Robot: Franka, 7 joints.
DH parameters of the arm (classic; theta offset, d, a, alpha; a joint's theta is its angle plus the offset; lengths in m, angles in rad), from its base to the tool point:
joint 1: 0 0.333 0 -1.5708
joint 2: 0 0 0 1.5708
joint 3: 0 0.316 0.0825 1.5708
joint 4: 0 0 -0.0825 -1.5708
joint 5: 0 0.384 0 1.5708
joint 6: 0 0 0.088 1.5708
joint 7: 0 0.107 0 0
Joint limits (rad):
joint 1: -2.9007..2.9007
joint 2: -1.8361..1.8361
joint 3: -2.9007..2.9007
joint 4: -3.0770..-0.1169
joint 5: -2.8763..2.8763
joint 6: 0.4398..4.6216
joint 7: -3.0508..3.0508
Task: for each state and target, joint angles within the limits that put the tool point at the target. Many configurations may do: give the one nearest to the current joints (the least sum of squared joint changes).
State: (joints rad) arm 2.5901 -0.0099 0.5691 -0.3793 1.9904 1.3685 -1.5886
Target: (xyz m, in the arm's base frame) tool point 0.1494 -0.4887 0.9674
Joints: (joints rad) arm 2.2563 -0.7007 0.7851 -0.4493 1.9725 1.5076 -1.5886
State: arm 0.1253 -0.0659 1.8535 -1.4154 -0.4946 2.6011 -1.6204
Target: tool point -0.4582 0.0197 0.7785
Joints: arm 0.5686 0.4953 2.6804 -1.9399 -0.5165 2.5329 -1.6204
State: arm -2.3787 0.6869 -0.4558 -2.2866 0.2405 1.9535 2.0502
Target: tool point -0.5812 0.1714 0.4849
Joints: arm -2.6734 0.1534 -0.8082 -1.8225 0.2189 2.0540 2.0502
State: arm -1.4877 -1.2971 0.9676 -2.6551 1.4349 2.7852 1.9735
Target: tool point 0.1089 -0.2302 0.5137
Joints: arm -1.6705 -1.3442 0.7514 -2.9741 1.4786 2.8853 1.9735
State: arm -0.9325 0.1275 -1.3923 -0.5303 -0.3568 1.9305 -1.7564
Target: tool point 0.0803 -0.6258 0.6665
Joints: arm -0.6159 0.4647 -1.0557 -1.1414 -0.2455 1.5409 -1.7564
